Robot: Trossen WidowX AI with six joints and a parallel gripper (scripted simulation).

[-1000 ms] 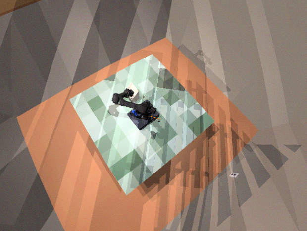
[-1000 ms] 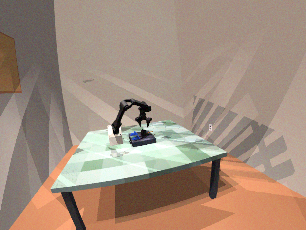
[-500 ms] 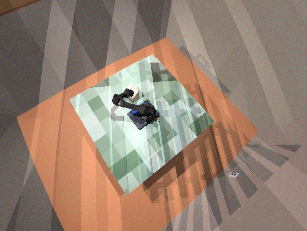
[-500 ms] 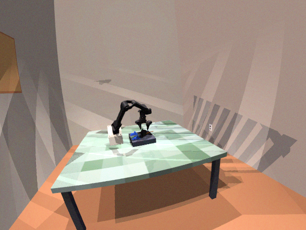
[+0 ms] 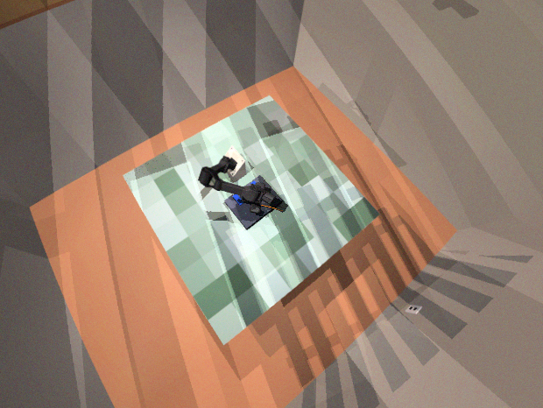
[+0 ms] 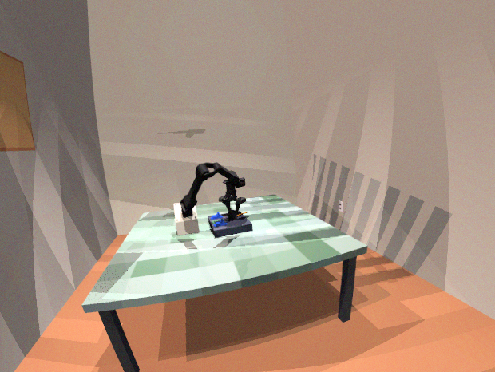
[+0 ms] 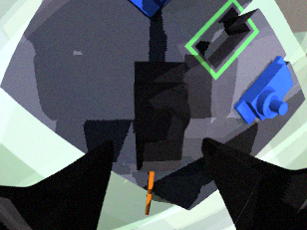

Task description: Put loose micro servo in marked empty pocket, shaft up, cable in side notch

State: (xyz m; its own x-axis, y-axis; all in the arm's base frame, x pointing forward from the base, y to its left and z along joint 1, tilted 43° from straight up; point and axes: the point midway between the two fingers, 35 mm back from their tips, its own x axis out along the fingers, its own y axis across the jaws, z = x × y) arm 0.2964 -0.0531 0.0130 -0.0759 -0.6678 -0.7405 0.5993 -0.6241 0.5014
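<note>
Now: gripper tip 70 mm above the dark deck.
</note>
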